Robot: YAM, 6 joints.
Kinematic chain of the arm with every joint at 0, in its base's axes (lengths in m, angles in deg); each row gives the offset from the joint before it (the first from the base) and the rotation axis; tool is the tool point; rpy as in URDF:
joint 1: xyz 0 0 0.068 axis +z
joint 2: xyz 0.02 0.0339 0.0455 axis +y
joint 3: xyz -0.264 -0.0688 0 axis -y
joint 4: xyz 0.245 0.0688 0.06 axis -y
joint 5: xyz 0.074 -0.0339 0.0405 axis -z
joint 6: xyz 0.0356 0 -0.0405 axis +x
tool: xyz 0 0 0 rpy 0 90 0
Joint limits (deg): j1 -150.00..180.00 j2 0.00..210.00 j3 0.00..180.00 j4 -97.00..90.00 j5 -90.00..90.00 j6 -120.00..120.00
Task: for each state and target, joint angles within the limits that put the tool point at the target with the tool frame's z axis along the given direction. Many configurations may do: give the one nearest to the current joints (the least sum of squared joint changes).
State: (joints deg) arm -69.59 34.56 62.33 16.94 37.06 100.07
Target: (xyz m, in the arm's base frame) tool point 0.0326 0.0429 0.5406 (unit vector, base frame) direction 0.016 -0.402 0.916
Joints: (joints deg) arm -119.25 24.27 69.72 24.03 -12.14 100.07
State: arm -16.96 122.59 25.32 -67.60 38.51 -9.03
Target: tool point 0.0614 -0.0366 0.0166 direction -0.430 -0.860 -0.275
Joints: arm -4.46 129.15 13.76 -27.38 62.97 -9.03
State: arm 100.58 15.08 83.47 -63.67 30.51 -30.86
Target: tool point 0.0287 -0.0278 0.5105 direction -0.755 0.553 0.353
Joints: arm 139.49 26.35 85.47 -38.40 -4.01 -30.86
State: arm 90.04 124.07 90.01 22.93 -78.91 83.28
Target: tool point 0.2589 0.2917 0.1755 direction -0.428 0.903 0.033
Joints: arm 43.43 115.36 54.24 67.20 -71.83 83.28
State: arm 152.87 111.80 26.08 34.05 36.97 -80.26
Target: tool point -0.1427 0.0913 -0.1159 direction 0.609 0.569 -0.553
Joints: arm 156.62 157.37 43.01 -6.71 49.80 -80.26
